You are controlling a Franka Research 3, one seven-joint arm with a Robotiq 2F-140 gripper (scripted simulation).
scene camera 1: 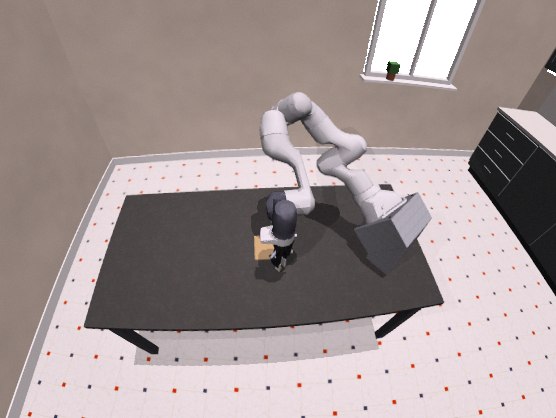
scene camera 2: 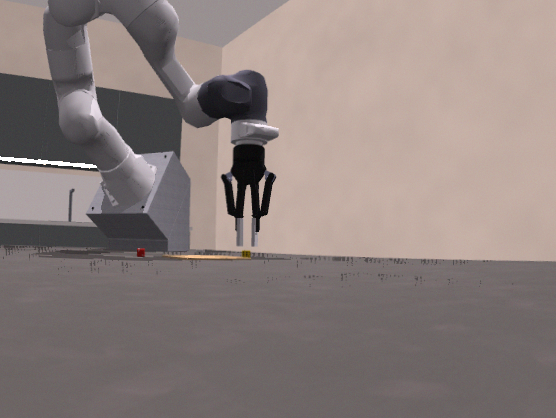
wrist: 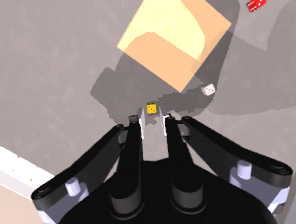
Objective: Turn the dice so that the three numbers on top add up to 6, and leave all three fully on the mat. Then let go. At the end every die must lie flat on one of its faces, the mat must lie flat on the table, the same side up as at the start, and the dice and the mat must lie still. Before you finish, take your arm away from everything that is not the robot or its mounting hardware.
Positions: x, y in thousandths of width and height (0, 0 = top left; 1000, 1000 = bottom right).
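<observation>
What I can see is my gripper (scene camera 2: 445, 590), and the wrist view has my gripper too (wrist: 512, 507).
</observation>
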